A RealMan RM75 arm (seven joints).
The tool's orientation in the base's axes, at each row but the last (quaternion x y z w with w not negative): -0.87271, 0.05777, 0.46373, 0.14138; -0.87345, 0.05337, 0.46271, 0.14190; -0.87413, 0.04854, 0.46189, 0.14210; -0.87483, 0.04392, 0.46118, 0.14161; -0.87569, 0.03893, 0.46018, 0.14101; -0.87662, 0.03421, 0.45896, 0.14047; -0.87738, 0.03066, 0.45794, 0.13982
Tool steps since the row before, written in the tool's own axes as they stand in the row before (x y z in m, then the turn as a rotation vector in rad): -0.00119, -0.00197, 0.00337, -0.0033, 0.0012, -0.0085; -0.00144, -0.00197, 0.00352, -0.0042, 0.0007, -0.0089; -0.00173, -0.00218, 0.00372, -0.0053, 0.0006, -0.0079; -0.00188, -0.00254, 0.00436, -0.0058, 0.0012, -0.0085; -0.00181, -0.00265, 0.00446, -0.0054, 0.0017, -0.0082; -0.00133, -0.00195, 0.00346, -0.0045, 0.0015, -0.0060; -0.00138, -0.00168, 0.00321, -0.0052, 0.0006, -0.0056
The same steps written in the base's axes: -0.00289, 0.00285, -0.00042, 0.0046, -0.0038, 0.0070; -0.00316, 0.00287, -0.00029, 0.0045, -0.0035, 0.0081; -0.00347, 0.00309, -0.00012, 0.0031, -0.0031, 0.0084; -0.00401, 0.00358, -0.00026, 0.0032, -0.0039, 0.0090; -0.00406, 0.00369, -0.00036, 0.0031, -0.0043, 0.0085; -0.00315, 0.00274, -0.00036, 0.0019, -0.0034, 0.0066; -0.00305, 0.00239, -0.00025, 0.0013, -0.0025, 0.0071
